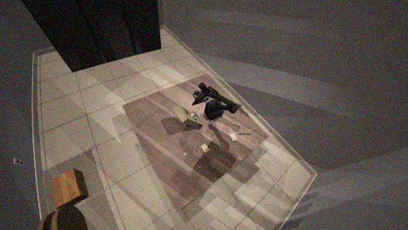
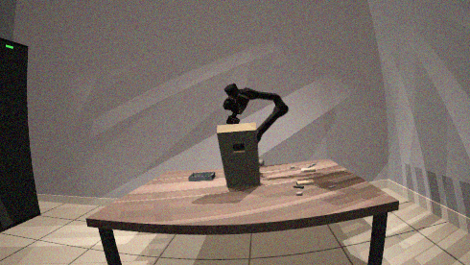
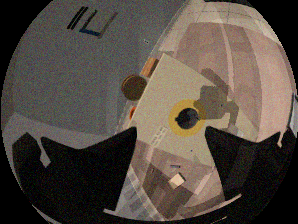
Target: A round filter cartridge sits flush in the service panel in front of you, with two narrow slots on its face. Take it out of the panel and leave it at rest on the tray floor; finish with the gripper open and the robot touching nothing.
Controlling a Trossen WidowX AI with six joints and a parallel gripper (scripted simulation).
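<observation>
Now: gripper tip 170 mm above the round filter cartridge and 20 mm past it. Also, from my gripper tip: service panel box (180 mm below, 20 mm ahead); grey tray (350 mm below, 340 mm behind, 290 mm to the right).
</observation>
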